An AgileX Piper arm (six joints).
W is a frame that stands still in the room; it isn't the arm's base.
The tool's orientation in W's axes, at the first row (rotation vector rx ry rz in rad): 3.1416 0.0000 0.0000
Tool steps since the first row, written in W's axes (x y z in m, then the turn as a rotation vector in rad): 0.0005 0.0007 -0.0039 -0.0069 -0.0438 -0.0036; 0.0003 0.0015 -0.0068 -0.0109 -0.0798 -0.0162; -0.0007 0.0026 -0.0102 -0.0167 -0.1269 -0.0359; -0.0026 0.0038 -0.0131 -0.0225 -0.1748 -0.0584; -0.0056 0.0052 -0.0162 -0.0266 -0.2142 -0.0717; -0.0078 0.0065 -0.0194 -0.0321 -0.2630 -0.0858; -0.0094 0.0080 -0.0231 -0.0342 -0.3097 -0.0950; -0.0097 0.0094 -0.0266 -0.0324 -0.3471 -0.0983; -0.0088 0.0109 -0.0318 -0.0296 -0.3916 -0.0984
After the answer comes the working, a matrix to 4 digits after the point.
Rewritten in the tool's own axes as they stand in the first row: 0.0005 -0.0007 0.0039 -0.0069 0.0438 0.0036; 0.0003 -0.0015 0.0068 -0.0109 0.0798 0.0162; -0.0007 -0.0026 0.0102 -0.0167 0.1269 0.0359; -0.0026 -0.0038 0.0131 -0.0225 0.1748 0.0584; -0.0056 -0.0052 0.0162 -0.0266 0.2142 0.0717; -0.0078 -0.0065 0.0194 -0.0321 0.2630 0.0858; -0.0094 -0.0080 0.0231 -0.0342 0.3097 0.0950; -0.0097 -0.0094 0.0266 -0.0324 0.3471 0.0983; -0.0088 -0.0109 0.0318 -0.0296 0.3916 0.0984
The tool's axes in the first row as the columns of a matrix, in W's axes (rounded; the answer above uses it unrounded):
1.0000 0.0000 0.0000
0.0000 -1.0000 0.0000
0.0000 0.0000 -1.0000

